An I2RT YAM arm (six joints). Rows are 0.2 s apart.
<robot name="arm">
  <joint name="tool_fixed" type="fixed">
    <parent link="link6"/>
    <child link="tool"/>
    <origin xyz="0 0 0" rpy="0 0 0"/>
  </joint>
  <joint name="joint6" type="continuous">
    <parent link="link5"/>
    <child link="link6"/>
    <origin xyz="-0.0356 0 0.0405" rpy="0 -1.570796 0"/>
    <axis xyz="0 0 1"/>
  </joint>
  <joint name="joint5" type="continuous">
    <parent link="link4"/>
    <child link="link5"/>
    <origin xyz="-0.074 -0.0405 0.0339" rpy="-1.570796 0 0"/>
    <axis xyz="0 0 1"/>
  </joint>
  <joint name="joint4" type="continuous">
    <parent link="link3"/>
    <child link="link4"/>
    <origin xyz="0.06 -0.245 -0.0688" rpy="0 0 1.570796"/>
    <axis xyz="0 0 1"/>
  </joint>
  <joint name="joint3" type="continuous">
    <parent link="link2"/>
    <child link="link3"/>
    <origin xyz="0 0.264 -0.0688" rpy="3.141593 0 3.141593"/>
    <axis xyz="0 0 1"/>
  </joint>
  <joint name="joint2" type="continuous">
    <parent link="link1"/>
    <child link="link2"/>
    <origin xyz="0.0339 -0.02 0.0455" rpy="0 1.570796 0"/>
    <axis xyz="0 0 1"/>
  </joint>
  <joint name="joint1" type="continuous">
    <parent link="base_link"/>
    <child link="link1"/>
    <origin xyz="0 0 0.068" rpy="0 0 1.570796"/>
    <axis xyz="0 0 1"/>
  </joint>
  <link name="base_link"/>
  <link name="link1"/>
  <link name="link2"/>
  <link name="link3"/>
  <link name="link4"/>
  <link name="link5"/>
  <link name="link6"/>
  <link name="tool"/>
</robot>
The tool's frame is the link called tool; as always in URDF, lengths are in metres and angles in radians. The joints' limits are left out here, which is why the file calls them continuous.
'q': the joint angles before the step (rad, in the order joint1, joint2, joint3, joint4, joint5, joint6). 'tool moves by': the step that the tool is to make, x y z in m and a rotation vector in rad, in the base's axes. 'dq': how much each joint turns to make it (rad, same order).
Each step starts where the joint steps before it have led.
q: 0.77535, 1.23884, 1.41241, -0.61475, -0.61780, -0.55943
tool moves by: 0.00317, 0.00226, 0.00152, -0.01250, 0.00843, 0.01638
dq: -0.00420, 0.02326, 0.03012, -0.03013, -0.01717, -0.01451
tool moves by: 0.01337, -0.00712, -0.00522, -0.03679, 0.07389, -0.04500
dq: -0.05644, 0.02747, 0.02140, -0.06220, -0.02096, 0.01833
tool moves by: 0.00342, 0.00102, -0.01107, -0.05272, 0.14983, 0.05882
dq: -0.01488, 0.04501, 0.03048, -0.12929, -0.09309, 0.00687
